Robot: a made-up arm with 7 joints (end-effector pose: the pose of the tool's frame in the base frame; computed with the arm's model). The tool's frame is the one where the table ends.
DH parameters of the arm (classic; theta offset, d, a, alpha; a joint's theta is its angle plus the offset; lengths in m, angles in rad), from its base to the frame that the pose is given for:
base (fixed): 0 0 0 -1.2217
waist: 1.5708 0 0 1.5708
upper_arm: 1.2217 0 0 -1.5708
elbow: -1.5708 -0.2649 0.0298 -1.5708
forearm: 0 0 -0.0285 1.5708
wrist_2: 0 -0.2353 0 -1.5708
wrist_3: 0 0 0 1.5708
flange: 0 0 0 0
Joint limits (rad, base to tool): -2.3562..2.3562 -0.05..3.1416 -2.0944..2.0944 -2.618..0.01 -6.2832..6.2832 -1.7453..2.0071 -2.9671..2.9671
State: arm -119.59 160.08 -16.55 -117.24 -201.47 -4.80 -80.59
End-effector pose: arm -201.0 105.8 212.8 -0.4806 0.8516 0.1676 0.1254
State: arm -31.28 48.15 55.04 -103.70 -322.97 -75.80 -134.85
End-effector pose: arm 185.1 289.1 92.5 -0.8523 0.1228 -0.4673 0.2001
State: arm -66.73 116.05 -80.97 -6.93 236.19 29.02 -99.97
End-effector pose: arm -19.8 467.3 184.6 0.3331 -0.8329 0.2822 0.3402
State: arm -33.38 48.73 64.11 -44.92 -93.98 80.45 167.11
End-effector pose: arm 240.2 411.3 -89.8 -0.3026 0.6133 -0.6509 0.3296
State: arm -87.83 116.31 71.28 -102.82 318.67 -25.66 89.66
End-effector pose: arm -273.0 165.9 162.2 -0.4168 0.6967 0.2050 0.5467
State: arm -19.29 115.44 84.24 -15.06 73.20 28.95 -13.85
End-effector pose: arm -30.4 425.4 267.7 0.0516 -0.8813 0.3971 0.2510
